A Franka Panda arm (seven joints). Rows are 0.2 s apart.
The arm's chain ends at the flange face. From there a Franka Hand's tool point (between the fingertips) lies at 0.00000 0.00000 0.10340 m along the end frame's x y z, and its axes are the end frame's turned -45 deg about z.
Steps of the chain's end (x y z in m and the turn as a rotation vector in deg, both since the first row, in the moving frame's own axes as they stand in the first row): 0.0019 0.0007 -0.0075 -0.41 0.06 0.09; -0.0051 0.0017 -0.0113 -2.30 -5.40 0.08; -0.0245 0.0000 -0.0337 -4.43 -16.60 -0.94; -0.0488 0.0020 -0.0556 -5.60 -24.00 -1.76; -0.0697 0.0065 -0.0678 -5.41 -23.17 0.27; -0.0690 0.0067 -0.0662 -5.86 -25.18 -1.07
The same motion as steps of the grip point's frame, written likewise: 0.0004 0.0024 -0.0075 -0.33 -0.25 0.09; -0.0146 -0.0064 -0.0118 2.19 -5.44 0.08; -0.0439 -0.0324 -0.0383 8.61 -14.87 -0.94; -0.0729 -0.0553 -0.0650 13.01 -20.93 -1.76; -0.0893 -0.0668 -0.0766 12.56 -20.21 0.27; -0.0920 -0.0675 -0.0765 13.66 -21.95 -1.07
